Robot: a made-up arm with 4 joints.
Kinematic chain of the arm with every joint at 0, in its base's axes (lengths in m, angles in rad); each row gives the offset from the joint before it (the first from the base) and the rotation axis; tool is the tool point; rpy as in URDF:
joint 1: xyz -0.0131 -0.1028 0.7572 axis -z
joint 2: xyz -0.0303 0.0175 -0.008 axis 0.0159 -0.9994 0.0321
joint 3: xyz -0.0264 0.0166 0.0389 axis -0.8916 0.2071 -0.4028
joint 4: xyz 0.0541 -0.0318 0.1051 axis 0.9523 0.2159 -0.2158
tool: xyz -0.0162 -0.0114 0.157 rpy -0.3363 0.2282 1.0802
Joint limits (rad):
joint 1: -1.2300..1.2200
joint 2: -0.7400..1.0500
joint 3: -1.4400..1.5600
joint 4: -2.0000..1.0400
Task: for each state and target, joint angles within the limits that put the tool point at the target. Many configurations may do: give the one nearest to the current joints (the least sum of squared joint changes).
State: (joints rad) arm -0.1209 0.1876 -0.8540 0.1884
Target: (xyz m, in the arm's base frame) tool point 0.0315 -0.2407 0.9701
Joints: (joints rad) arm -0.2057 -0.2534 -0.8933 -0.3140
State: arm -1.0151 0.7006 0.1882 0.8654
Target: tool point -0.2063 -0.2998 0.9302
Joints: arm -0.8460 1.0500 0.4413 0.4282
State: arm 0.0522 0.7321 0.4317 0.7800
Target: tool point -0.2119 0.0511 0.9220
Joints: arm 0.8441 0.9728 0.5503 1.0400
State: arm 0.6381 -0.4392 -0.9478 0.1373
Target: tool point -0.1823 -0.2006 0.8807
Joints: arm 1.1252 -0.3254 -1.4235 -0.4627
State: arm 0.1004 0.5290 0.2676 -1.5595
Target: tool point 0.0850 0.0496 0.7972
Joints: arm 0.8855 0.2027 0.7296 -1.7873
